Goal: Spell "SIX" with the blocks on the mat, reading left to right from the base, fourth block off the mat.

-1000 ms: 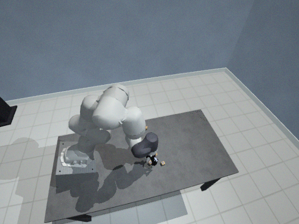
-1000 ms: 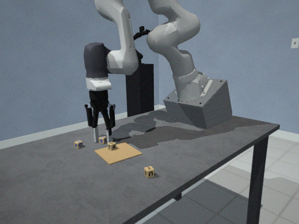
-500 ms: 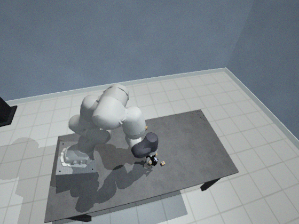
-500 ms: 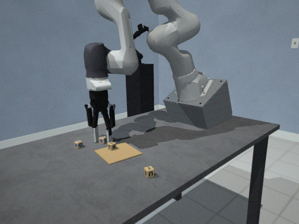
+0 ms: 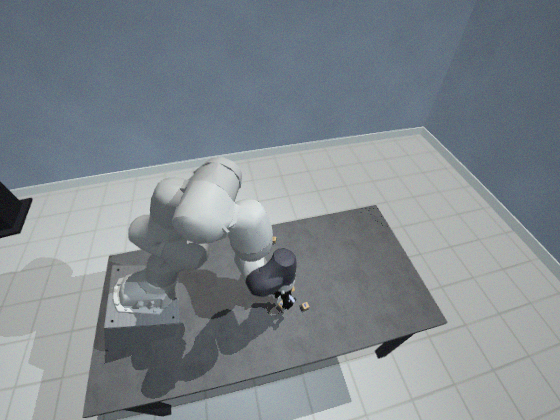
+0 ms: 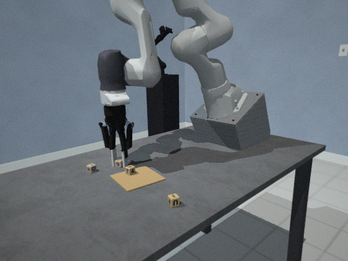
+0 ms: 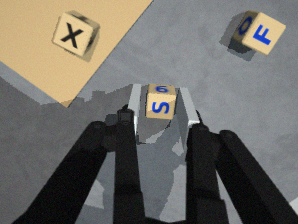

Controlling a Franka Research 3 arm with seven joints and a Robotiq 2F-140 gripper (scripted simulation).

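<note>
The tan mat is 13 cm to the left of my hand, 3 cm below it and 3 cm ahead of it.
</note>
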